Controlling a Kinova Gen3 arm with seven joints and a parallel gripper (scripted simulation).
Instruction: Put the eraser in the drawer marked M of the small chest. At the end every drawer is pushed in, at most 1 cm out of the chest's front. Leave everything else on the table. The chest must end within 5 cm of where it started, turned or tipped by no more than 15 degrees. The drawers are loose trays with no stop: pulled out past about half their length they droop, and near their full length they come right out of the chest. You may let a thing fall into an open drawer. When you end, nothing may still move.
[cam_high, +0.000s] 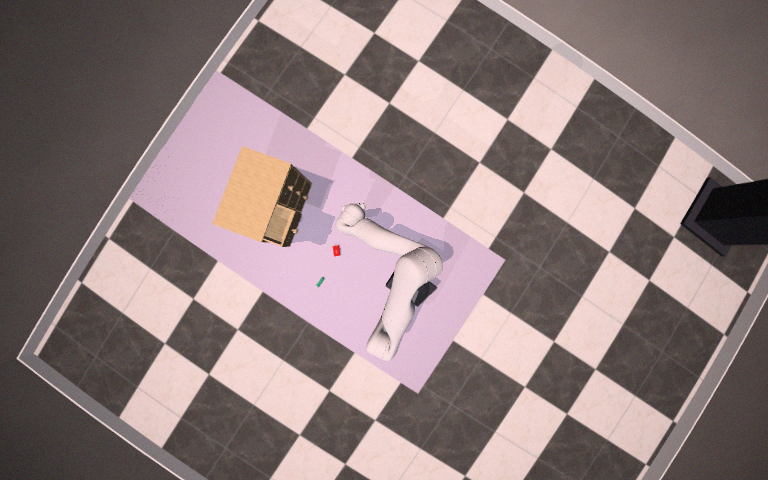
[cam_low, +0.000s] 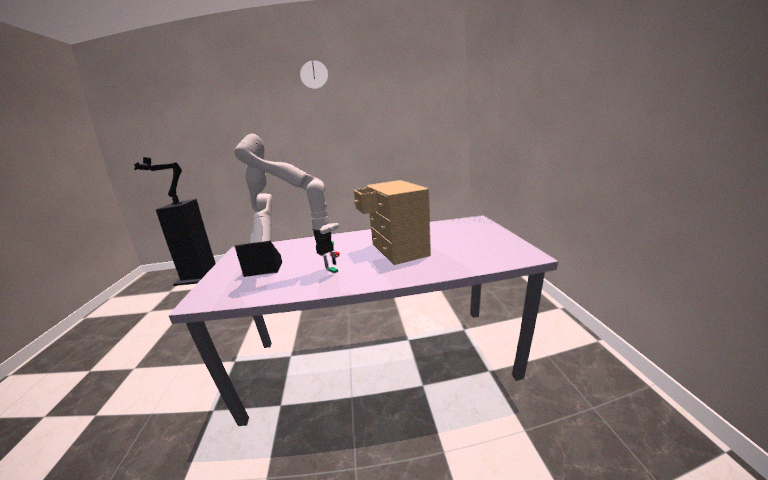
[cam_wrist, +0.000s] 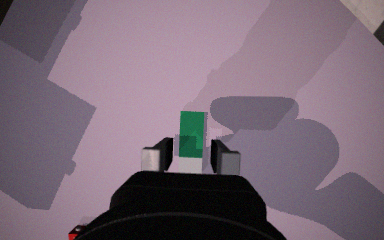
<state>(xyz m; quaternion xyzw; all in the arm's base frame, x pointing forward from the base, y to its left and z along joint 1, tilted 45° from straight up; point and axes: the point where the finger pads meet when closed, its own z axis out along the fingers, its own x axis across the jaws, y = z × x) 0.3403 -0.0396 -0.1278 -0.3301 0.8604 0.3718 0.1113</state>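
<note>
Now: the eraser 30 mm below my hand. The rest, counted from my hand: drawer (240 mm ahead, 200 mm above, 190 mm to the left); small red block (160 mm to the left, 30 mm below, 10 mm ahead); green piece (330 mm to the left, 30 mm below, 10 mm behind).
</note>
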